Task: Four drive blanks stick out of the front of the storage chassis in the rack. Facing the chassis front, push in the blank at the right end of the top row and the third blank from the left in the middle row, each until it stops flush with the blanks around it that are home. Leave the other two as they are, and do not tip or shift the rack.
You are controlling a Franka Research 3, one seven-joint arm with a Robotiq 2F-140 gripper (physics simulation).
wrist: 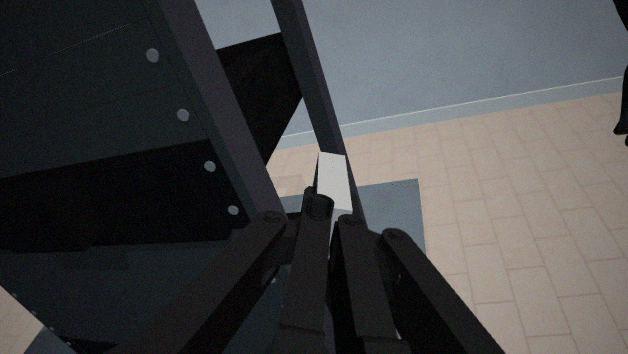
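Note:
The rack (227,110) fills the left of the wrist view, seen at a slant, with dark front panels and a row of round bolts beside its near post. A black recessed area (125,200) lies between the panels and may be the storage chassis front; it is too dark to tell single drive blanks or which ones stick out. My gripper (327,174) is shut and empty, its pale fingertips together. In the view the fingertips lie to the right of the near post, in front of the rack's farther post; whether they touch anything cannot be told.
The farther post (314,85) rises behind the near one, with a black side surface (260,85) between them. A blue-grey mat (395,205) lies on the tiled floor (500,200) below. A pale blue wall (450,50) stands behind. A dark shape (624,105) shows at the right edge.

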